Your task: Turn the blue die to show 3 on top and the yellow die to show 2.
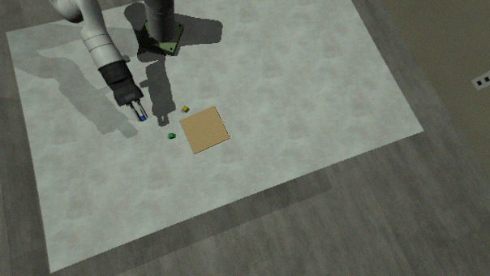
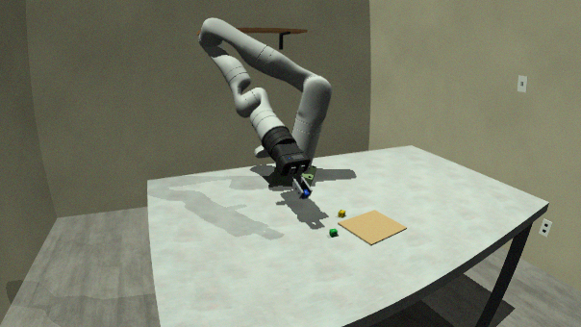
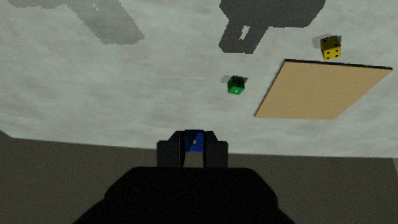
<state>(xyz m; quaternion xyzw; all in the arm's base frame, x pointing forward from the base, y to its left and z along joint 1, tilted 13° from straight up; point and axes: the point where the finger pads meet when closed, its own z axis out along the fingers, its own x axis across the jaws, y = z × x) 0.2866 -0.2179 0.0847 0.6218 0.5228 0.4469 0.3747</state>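
Now: hand 70 mm short of the green die, 40 mm to the right of it and 100 mm above it. Also, from my hand: yellow die 10 mm ahead, 130 mm to the left, 100 mm below; tan mat 110 mm ahead, 160 mm to the left, 110 mm below; blue die 10 mm ahead, 10 mm below.
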